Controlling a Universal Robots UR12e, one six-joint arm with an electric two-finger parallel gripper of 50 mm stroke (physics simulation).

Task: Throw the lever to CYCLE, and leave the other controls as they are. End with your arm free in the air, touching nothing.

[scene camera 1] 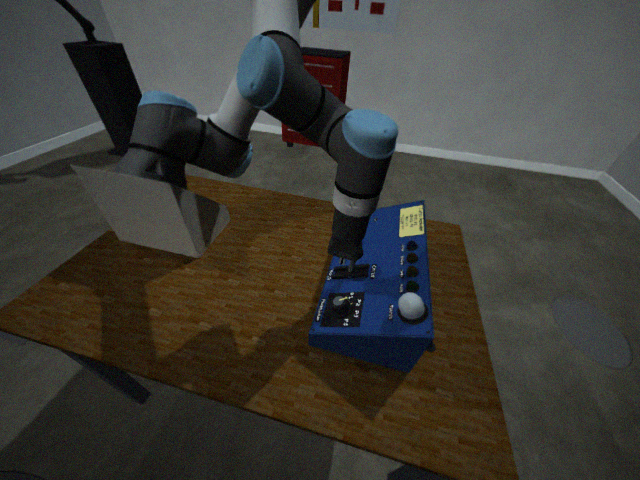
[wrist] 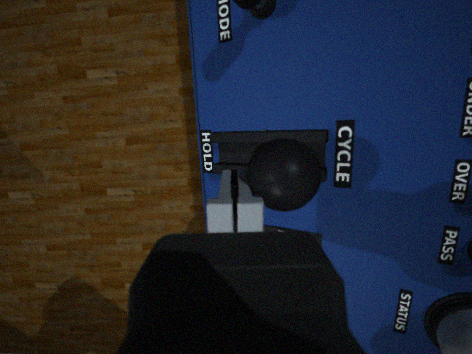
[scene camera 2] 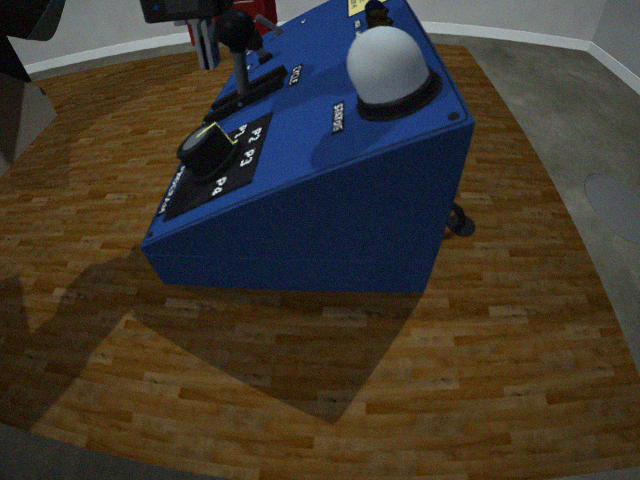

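Where they show: gripper, fingertip midpoint: (scene camera 1: 342, 262) (wrist: 234, 184) (scene camera 2: 211, 65); arm's base, link origin: (scene camera 1: 151, 185).
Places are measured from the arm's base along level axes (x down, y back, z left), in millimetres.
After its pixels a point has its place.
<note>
The lever, with a black ball knob (scene camera 2: 235, 31) {x 28, y -659, z -81 mm} (wrist: 286, 174) {x 11, y -651, z -57 mm} on a grey shaft (scene camera 2: 241, 72) {x 79, y -653, z -68 mm} (scene camera 1: 351, 265) {x 77, y -649, z -68 mm}, stands in its slot between the HOLD label (wrist: 206, 151) {x 144, y -593, z -62 mm} and the CYCLE label (wrist: 343, 153) {x 88, y -709, z -60 mm} (scene camera 2: 295, 74) {x 88, y -709, z -60 mm}. In scene camera 2 it stands nearly upright, its base around mid-slot. My gripper (scene camera 1: 342, 260) {x 64, y -624, z -76 mm} (scene camera 2: 209, 67) {x 64, y -624, z -76 mm} (wrist: 234, 184) {x 64, y -624, z -76 mm} is shut and empty, its fingertips pointing down on the HOLD side of the knob. In the wrist view the fingers are very close to the knob; I cannot tell whether they touch. The knob is hard to make out in scene camera 1.
The blue console (scene camera 1: 385, 268) {x 75, y -738, z -53 mm} (scene camera 2: 310, 227) {x 120, y -741, z -250 mm} also bears the PROGRAM dial (scene camera 1: 338, 301) {x 85, y -639, z -184 mm} (scene camera 2: 206, 149) {x 87, y -655, z -198 mm}, pointer near P1, a white STATUS dome (scene camera 1: 411, 306) {x 5, y -788, z -208 mm} (scene camera 2: 387, 67) {x 15, y -791, z -214 mm}, several dark round parts along its right side and a MODE control (wrist: 257, 5) {x 104, y -645, z 53 mm}. A pale angled block (scene camera 1: 149, 211) {x 39, y -38, z -75 mm} stands near the arm's base.
</note>
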